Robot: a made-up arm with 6 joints. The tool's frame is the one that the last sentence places. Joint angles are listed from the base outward.
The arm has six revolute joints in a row. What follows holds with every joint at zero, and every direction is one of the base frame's. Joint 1 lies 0.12 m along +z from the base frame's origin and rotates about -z. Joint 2 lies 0.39 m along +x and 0.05 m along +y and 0.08 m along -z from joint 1 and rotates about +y. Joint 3 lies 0.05 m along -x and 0.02 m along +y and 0.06 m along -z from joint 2 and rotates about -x. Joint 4 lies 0.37 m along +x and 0.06 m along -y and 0.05 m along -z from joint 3 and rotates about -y. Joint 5 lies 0.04 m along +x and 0.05 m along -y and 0.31 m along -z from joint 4 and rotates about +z. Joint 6 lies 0.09 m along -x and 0.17 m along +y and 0.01 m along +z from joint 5 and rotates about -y. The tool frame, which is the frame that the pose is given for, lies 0.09 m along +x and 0.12 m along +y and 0.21 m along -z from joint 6; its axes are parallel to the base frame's.
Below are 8 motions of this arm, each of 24 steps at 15 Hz.
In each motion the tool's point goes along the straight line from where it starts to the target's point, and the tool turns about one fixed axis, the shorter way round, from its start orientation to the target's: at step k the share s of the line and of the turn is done. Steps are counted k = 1, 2, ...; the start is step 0. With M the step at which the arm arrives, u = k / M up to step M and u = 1 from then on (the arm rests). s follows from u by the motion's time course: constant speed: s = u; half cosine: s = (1 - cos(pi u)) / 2; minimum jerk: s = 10 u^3 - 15 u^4 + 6 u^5.
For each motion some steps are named. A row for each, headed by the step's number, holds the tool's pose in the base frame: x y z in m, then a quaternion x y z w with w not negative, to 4 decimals.
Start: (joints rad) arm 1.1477 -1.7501 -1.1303 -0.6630 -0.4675 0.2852
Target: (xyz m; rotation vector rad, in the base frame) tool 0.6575 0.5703 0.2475 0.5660 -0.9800 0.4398
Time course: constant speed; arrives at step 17
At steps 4, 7, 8, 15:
4: 0.7631 -0.0433 0.2652 0.0718 -0.5736 -0.0891 0.8111
7: 0.7387 0.0983 0.2611 0.1185 -0.5541 -0.0204 0.8237
8: 0.7306 0.1455 0.2597 0.1339 -0.5467 0.0025 0.8265
15: 0.6737 0.4759 0.2502 0.2378 -0.4825 0.1620 0.8273

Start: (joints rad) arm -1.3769 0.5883 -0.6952 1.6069 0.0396 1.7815
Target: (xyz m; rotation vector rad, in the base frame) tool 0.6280 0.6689 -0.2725 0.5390 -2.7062 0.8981
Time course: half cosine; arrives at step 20
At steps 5, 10, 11, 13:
5: 0.0999 0.8433 -0.1497 0.4547 -0.8405 -0.0605 0.2884
10: 0.3186 0.7711 -0.2006 0.3529 -0.9032 0.0953 0.2250
11: 0.3670 0.7551 -0.2118 0.3282 -0.9119 0.1295 0.2095
13: 0.4591 0.7247 -0.2332 0.2793 -0.9233 0.1937 0.1790

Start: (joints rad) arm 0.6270 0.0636 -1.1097 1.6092 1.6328 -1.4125
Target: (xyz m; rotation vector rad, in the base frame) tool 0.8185 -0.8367 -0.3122 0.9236 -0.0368 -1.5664
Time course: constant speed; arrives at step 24
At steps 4, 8, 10, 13, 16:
4: 0.9428 -0.5950 -0.5124 -0.1513 0.0254 -0.3775 0.9132
8: 0.9180 -0.6433 -0.4724 -0.0378 0.0175 -0.4593 0.8873
10: 0.9055 -0.6675 -0.4524 0.0193 0.0134 -0.4968 0.8676
13: 0.8869 -0.7038 -0.4223 0.1048 0.0071 -0.5482 0.8297
16: 0.8682 -0.7400 -0.3923 0.1891 0.0008 -0.5934 0.7824

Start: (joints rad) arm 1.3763 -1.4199 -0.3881 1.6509 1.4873 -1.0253
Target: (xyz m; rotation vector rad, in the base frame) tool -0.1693 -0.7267 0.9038 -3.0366 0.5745 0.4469
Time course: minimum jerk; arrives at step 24
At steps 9, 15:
9: 0.0074 -0.8859 0.8222 -0.9221 -0.1476 -0.3250 0.1494
15: -0.1022 -0.7871 0.8728 -0.9953 0.0594 -0.0378 0.0659

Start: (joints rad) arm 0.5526 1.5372 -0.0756 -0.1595 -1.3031 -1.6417
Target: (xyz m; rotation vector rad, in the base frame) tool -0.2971 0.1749 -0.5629 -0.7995 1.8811 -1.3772
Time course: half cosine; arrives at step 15
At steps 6, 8, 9, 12, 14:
6: -0.0272 0.2950 -0.5038 -0.0430 -0.8062 0.5875 0.0558
8: -0.1125 0.2570 -0.5225 -0.0709 0.8037 -0.5865 0.0705
9: -0.1546 0.2383 -0.5317 -0.1266 0.7939 -0.5798 0.1324
12: -0.2577 0.1924 -0.5543 -0.2583 0.7465 -0.5461 0.2789
14: -0.2926 0.1769 -0.5619 -0.3006 0.7232 -0.5294 0.3261

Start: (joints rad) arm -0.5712 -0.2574 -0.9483 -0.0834 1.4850 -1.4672
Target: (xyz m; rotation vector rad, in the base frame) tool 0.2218 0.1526 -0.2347 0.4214 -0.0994 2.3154
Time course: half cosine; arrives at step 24
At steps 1, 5, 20, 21, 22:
1: 0.3585 0.4756 -0.5533 -0.2586 0.0627 0.8417 0.4699
5: 0.3449 0.4435 -0.5216 -0.2174 0.0528 0.8564 0.4654
20: 0.2310 0.1743 -0.2561 0.1368 -0.0322 0.9094 0.3916
21: 0.2270 0.1649 -0.2469 0.1491 -0.0351 0.9089 0.3879
22: 0.2241 0.1581 -0.2402 0.1580 -0.0372 0.9084 0.3852

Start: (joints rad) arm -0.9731 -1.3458 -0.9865 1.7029 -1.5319 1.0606
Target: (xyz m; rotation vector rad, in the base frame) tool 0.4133 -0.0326 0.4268 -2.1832 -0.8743 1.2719
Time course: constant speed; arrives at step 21
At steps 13, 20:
13: 0.4885 0.0974 0.4946 -0.8115 -0.2532 0.5155 0.1075
20: 0.4227 -0.0164 0.4353 -0.7975 -0.3103 0.4700 0.2165

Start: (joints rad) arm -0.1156 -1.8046 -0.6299 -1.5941 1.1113 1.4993
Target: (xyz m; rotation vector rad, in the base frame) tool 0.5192 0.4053 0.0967 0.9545 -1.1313 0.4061
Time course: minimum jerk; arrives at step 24
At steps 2, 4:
2: 0.2439 0.1362 0.1095 0.4818 -0.4573 0.6367 0.3917
4: 0.2523 0.1444 0.1091 0.4826 -0.4614 0.6252 0.4042

